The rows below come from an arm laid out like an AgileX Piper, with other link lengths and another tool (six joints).
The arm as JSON. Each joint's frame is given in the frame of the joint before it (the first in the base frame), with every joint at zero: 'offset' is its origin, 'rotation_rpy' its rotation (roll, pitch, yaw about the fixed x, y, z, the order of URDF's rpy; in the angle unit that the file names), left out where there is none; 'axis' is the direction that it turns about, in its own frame. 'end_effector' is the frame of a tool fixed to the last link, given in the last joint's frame.
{
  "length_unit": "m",
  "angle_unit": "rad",
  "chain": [
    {
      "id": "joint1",
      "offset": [
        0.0,
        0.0,
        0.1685
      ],
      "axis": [
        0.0,
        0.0,
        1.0
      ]
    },
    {
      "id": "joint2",
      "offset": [
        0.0,
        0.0,
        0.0
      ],
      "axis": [
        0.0,
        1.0,
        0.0
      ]
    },
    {
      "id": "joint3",
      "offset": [
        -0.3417,
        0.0,
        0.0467
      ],
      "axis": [
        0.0,
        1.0,
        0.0
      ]
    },
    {
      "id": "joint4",
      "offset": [
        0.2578,
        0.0,
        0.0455
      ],
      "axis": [
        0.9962,
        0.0,
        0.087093
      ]
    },
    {
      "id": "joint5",
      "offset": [
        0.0,
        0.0,
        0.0
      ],
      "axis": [
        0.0,
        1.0,
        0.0
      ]
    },
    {
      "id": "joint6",
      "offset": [
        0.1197,
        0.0,
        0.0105
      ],
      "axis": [
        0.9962,
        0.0,
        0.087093
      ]
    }
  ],
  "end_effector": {
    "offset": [
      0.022,
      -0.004,
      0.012
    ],
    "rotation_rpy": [
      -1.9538,
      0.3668,
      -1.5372
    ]
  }
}
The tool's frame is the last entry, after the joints.
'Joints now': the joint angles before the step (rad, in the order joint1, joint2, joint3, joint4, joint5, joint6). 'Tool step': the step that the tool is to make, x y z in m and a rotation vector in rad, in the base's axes. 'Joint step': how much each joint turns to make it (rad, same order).
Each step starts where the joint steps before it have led.
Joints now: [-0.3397 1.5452 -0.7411 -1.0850 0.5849 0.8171]
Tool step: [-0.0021 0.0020 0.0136 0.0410 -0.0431 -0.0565]
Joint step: [0.0000 -0.0323 -0.0339 0.1180 0.0291 -0.0499]
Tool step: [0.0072 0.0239 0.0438 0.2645 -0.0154 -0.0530]
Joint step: [-0.0001 -0.0542 -0.2101 0.5674 0.2135 -0.4163]
